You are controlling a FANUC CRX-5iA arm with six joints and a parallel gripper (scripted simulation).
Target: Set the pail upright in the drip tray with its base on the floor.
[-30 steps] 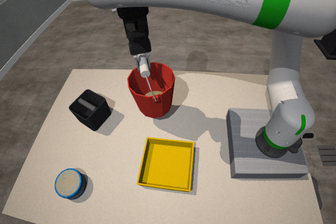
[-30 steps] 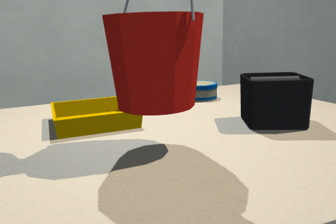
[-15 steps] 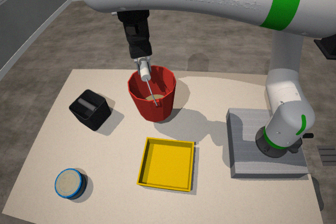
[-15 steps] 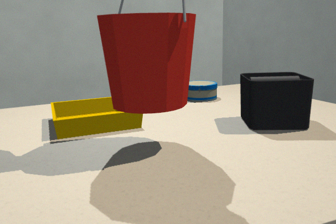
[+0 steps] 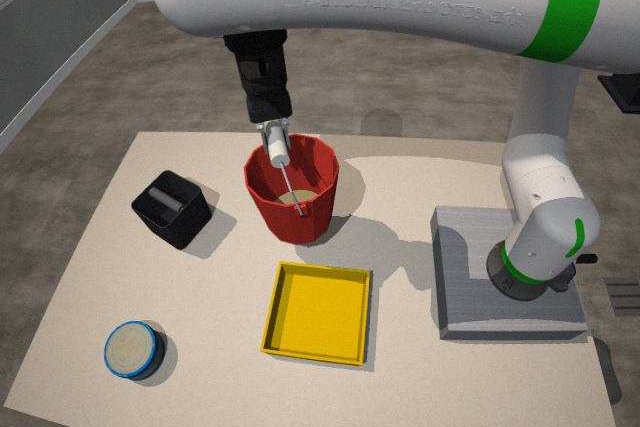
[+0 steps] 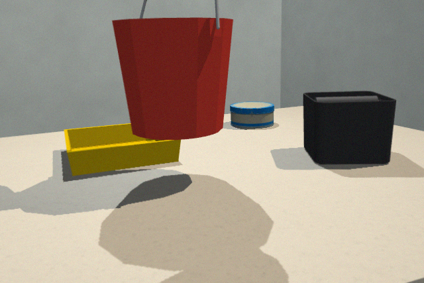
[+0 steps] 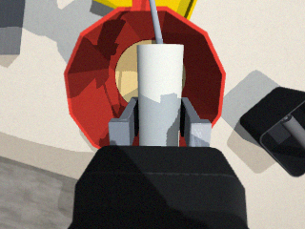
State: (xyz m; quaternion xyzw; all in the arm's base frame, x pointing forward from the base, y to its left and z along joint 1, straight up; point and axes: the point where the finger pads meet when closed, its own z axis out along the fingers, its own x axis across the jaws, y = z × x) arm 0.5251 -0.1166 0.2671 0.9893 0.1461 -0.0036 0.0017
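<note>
Right now my hand is 10 cm above the red pail and 1 cm past it. From my hand the other things lie so: yellow drip tray: 33 cm below, 21 cm to the left, 7 cm behind; then blue-rimmed round tin: 33 cm to the left, 33 cm ahead, 32 cm below.
</note>
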